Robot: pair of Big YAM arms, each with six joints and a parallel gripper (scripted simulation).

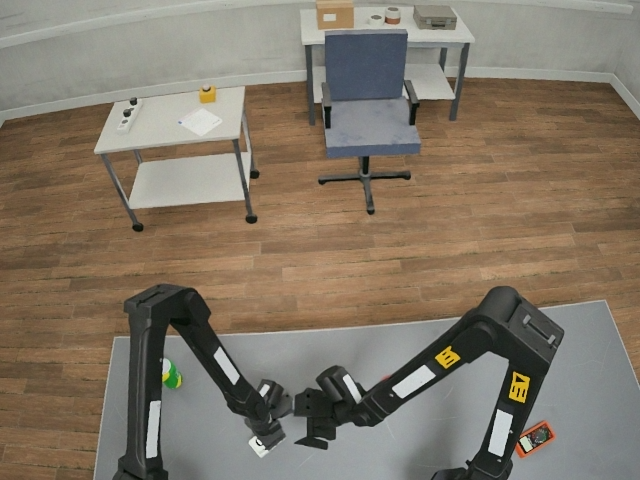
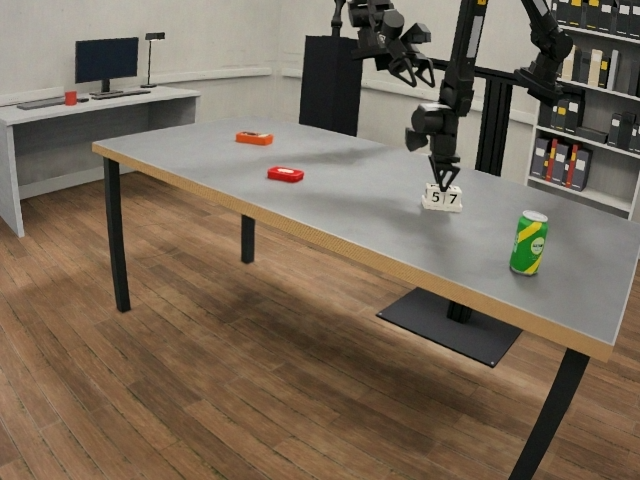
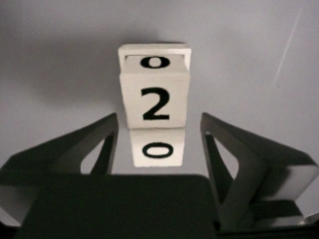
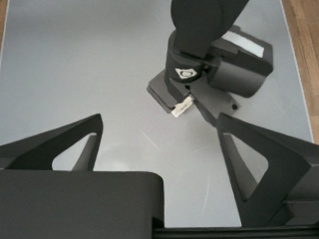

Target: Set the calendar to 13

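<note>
The white calendar tray is 10 mm to the left of my left hand and 50 mm below it. Also, from my left hand: red box (150 mm ahead, 410 mm to the right, 40 mm below).
</note>
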